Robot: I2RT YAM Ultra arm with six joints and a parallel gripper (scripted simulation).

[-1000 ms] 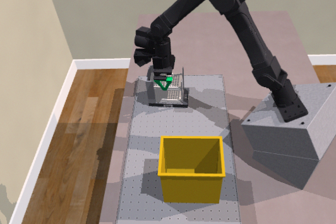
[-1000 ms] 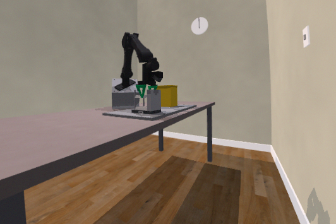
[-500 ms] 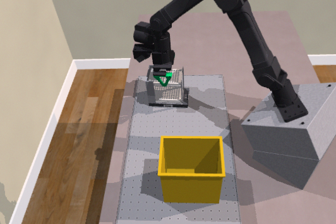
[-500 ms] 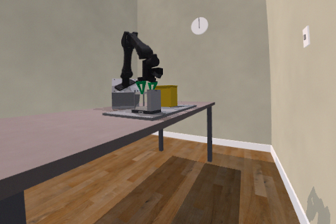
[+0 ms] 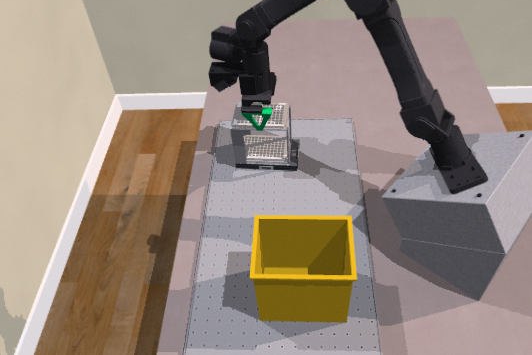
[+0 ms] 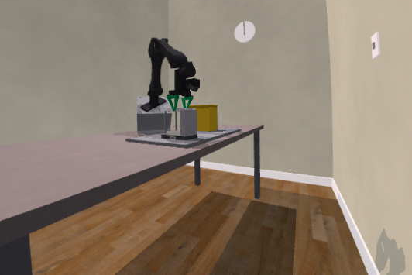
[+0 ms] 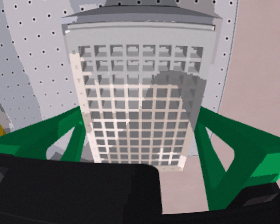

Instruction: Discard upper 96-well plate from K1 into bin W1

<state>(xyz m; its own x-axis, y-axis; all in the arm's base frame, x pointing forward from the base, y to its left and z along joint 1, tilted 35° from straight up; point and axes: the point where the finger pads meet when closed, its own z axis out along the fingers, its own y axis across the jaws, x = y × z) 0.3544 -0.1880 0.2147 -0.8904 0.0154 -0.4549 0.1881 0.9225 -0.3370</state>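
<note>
The rack wall is 70 mm ahead of my hand, 60 mm below it and 10 mm to the right of it. Also, from my hand: yellow plastics bin W1: 400 mm to the left, 50 mm below, 40 mm behind.
</note>
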